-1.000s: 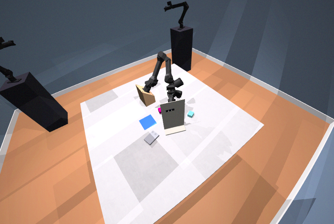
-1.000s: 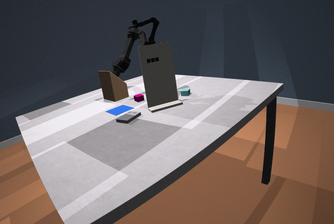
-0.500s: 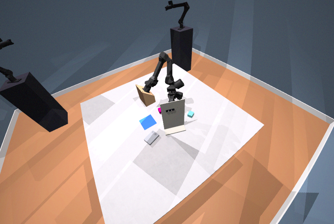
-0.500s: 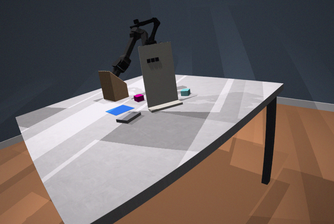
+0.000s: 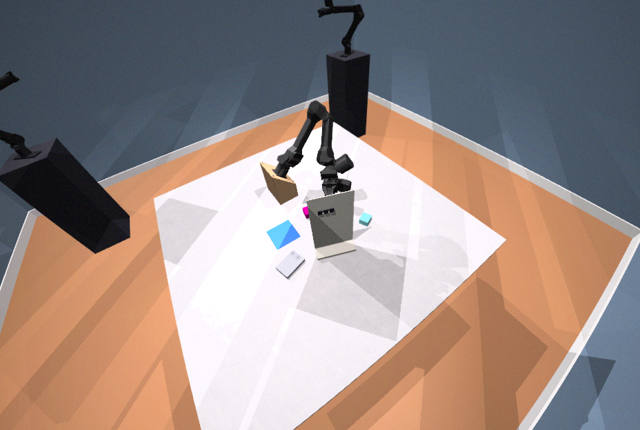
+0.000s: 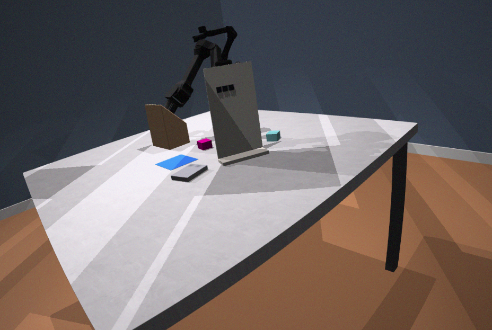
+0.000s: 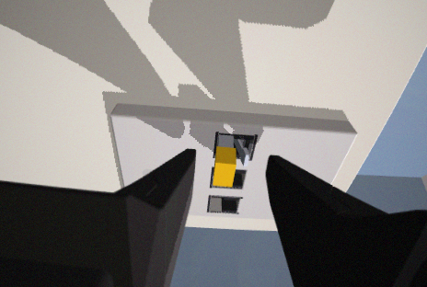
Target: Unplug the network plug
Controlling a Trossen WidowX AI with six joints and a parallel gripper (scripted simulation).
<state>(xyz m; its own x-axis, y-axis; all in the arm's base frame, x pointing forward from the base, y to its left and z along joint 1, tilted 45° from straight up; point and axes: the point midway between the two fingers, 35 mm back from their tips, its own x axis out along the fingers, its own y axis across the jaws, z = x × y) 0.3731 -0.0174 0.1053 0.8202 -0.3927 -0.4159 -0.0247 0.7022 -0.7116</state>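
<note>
Now: gripper tip 100 mm above the upright grey panel, 20 mm to the left of it and 20 mm short of it. Round my gripper tip: magenta cube 230 mm below, 200 mm behind, 10 mm to the right; teal cube 230 mm below, 190 mm to the left.
</note>
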